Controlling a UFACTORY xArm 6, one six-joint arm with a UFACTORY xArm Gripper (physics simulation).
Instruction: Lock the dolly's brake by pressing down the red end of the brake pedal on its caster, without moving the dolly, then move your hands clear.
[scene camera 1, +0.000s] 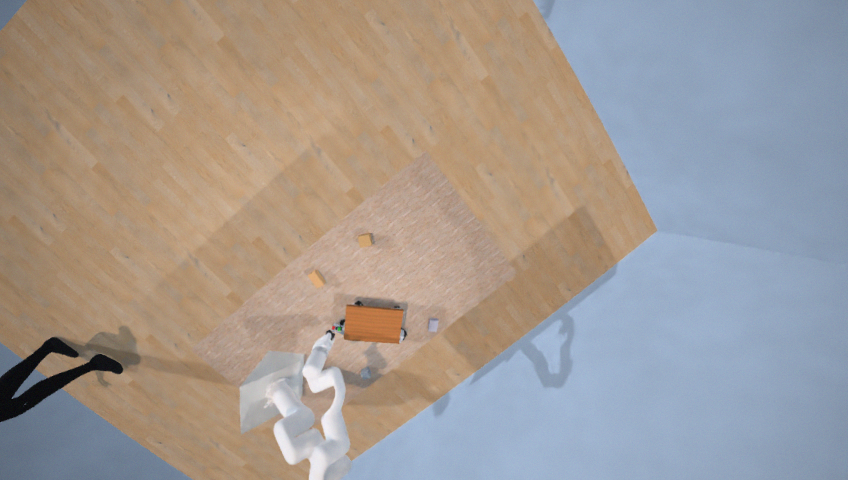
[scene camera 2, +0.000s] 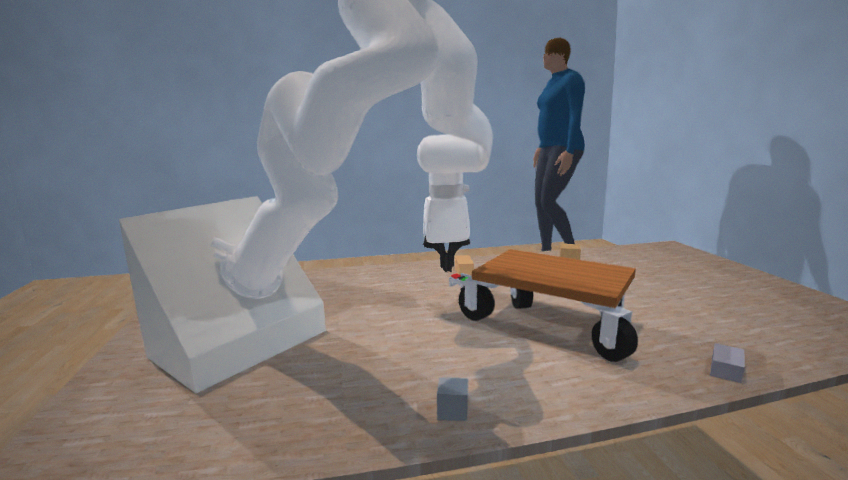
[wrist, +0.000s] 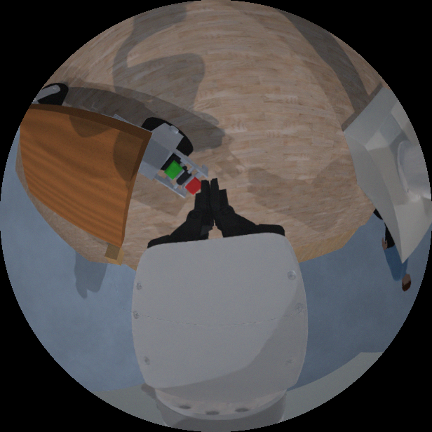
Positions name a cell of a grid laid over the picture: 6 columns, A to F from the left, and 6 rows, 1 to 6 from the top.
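Observation:
Gripper (wrist: C3) visible. Dolly: scene camera 2 (scene camera 2: E4), scene camera 1 (scene camera 1: C5), wrist view (wrist: B3).

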